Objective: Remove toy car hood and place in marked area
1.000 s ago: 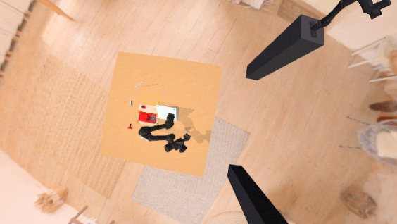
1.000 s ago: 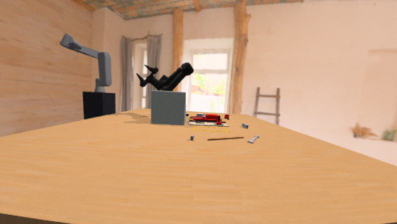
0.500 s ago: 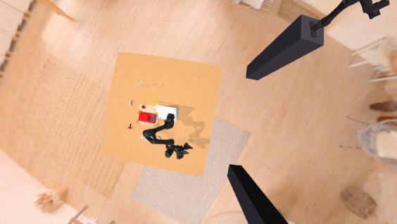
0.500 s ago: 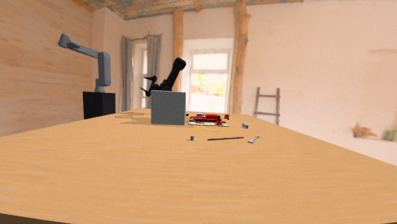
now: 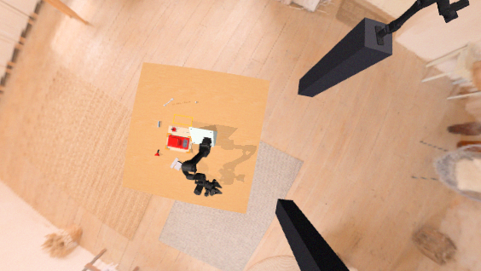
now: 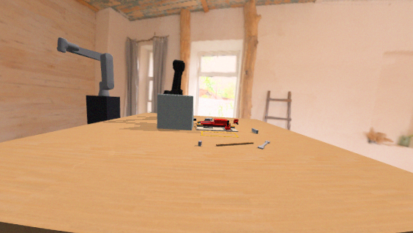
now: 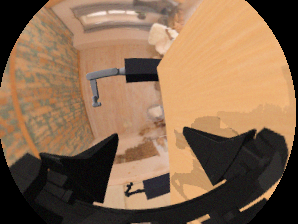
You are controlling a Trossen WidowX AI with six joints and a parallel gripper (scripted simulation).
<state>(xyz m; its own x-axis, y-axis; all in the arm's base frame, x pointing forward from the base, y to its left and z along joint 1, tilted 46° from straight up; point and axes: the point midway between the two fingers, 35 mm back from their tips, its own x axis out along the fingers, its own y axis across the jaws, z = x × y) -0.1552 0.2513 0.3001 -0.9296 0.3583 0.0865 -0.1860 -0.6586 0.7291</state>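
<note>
My gripper tip is now 52 cm short of the red hood, 33 cm to the left of it and 10 cm above it. The rest, counted from my gripper tip: thin dark rod 70 cm to the right, 53 cm ahead, 14 cm below; then wrench 69 cm to the right, 66 cm ahead, 14 cm below.
</note>
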